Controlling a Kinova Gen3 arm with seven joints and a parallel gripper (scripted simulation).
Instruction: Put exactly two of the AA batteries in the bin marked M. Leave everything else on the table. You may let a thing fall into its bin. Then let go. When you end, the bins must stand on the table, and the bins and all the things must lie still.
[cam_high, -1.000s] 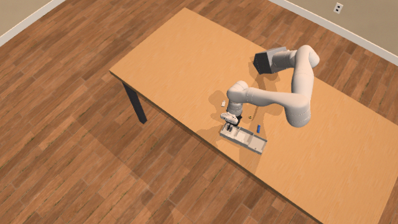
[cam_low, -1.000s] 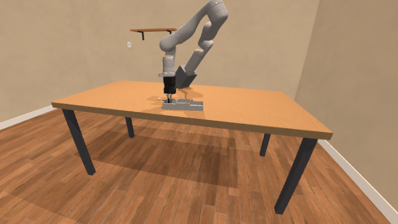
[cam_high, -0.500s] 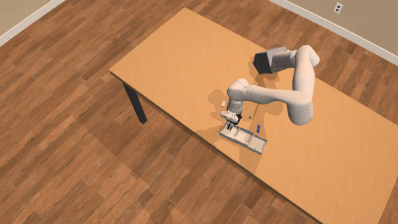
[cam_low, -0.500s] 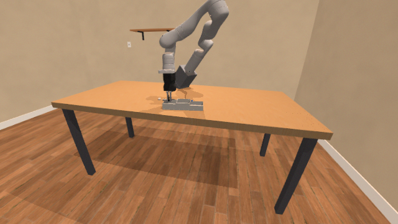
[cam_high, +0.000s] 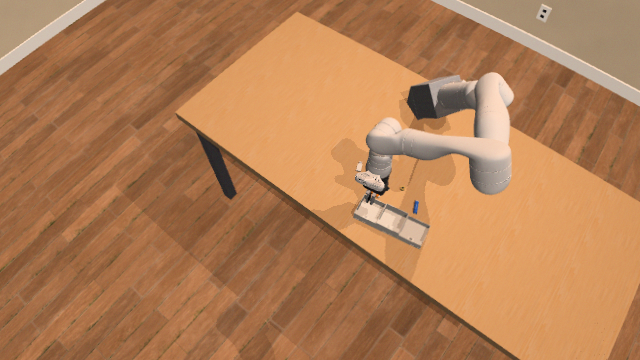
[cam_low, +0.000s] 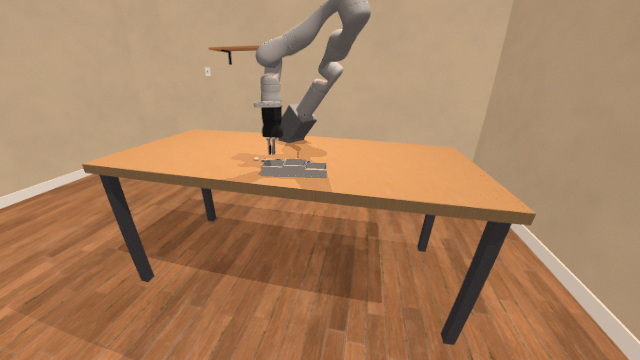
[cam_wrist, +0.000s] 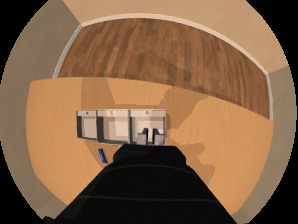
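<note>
My hand is 1 cm past the grey three-compartment bin tray, 9 cm to the right of it and 7 cm above it. Round my hand: black battery: 11 cm behind, 2 cm to the right, 9 cm below; then grey thing: 10 cm behind, 9 cm to the right, 8 cm below; then orange battery: 7 cm behind, 3 cm to the right, 9 cm below.
</note>
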